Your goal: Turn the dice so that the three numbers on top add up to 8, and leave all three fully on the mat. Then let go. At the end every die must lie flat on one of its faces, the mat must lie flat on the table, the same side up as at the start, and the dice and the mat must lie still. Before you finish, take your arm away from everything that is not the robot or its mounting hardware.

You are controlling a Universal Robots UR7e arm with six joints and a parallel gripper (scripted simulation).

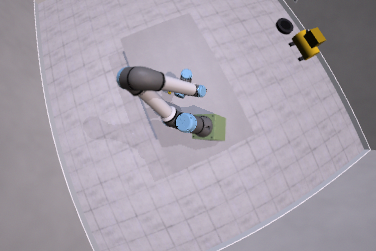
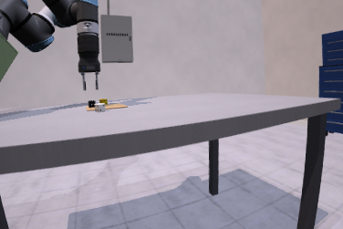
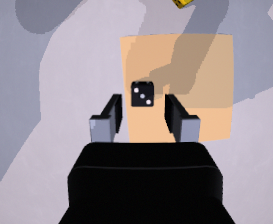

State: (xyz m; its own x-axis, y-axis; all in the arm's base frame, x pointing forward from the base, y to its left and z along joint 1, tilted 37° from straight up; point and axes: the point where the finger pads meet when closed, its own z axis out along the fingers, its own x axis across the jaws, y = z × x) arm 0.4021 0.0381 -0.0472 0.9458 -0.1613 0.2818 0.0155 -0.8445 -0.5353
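My gripper is now 11 cm to the left of the white die, 7 cm above it and 3 cm short of it. Also, from my hand: mat (8 cm below, 5 cm ahead); then yellow die (12 cm to the left, 7 cm below, 4 cm ahead).
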